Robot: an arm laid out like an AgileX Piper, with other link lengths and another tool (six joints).
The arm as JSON. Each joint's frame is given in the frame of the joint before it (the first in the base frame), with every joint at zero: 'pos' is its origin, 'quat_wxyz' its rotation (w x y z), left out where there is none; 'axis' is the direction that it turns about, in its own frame. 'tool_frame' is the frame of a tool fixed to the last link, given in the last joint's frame.
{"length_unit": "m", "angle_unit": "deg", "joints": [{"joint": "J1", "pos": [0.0, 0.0, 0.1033], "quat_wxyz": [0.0, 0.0, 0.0, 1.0], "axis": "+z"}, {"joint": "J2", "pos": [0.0, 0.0, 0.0], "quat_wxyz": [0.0, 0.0, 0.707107, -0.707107], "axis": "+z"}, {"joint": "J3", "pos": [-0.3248, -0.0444, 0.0], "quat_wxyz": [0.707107, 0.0, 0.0, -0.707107], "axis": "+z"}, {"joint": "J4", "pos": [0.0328, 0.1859, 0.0], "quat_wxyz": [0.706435, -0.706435, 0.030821, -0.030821], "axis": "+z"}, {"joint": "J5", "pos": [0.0, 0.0, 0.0], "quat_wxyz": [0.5, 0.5, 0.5, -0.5], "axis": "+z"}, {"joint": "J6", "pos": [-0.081, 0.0, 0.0], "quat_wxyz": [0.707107, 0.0, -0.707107, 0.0], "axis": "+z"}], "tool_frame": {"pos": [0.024, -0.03, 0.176], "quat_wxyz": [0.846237, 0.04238, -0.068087, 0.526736]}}
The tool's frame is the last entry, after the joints.
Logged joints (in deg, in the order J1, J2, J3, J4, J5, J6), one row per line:
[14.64, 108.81, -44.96, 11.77, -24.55, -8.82]
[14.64, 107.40, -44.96, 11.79, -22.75, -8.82]
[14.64, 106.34, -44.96, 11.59, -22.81, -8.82]
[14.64, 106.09, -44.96, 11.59, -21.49, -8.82]
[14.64, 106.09, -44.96, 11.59, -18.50, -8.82]
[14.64, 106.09, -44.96, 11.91, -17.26, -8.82]
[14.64, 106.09, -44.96, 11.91, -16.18, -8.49]
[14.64, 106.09, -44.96, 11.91, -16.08, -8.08]
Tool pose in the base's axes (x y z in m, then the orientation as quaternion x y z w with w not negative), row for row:
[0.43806, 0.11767, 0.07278, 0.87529, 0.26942, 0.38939, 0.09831]
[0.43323, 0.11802, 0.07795, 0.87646, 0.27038, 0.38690, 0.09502]
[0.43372, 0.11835, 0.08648, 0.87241, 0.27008, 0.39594, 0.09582]
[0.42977, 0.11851, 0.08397, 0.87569, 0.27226, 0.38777, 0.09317]
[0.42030, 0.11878, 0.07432, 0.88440, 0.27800, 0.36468, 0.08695]
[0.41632, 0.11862, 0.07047, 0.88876, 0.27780, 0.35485, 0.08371]
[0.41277, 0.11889, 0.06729, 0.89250, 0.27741, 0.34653, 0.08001]
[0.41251, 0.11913, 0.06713, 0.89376, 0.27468, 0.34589, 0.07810]
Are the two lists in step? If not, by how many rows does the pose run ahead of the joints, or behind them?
They are in step.
